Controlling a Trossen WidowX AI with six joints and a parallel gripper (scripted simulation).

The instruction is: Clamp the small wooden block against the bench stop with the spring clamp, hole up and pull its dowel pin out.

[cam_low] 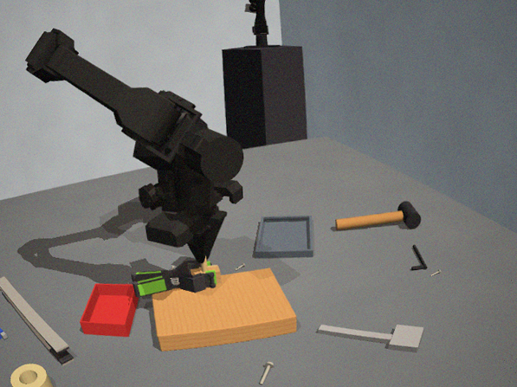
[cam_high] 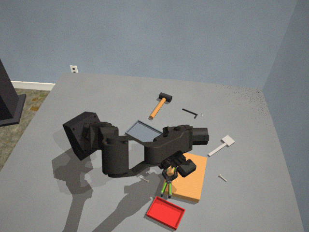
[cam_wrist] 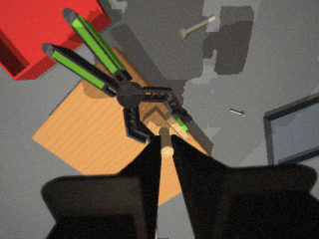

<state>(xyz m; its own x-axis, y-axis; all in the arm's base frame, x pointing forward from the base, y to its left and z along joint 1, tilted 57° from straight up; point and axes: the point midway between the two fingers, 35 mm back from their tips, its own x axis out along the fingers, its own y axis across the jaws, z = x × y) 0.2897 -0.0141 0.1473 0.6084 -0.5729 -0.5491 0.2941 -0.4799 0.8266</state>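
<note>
Right now my hand is 40 mm above the dowel pin. The rest, counted from my hand: wooden block (60 mm below); wooden board (90 mm below, 60 mm ahead, 20 mm to the right); red tray (160 mm to the right, 100 mm below, 60 mm behind).
</note>
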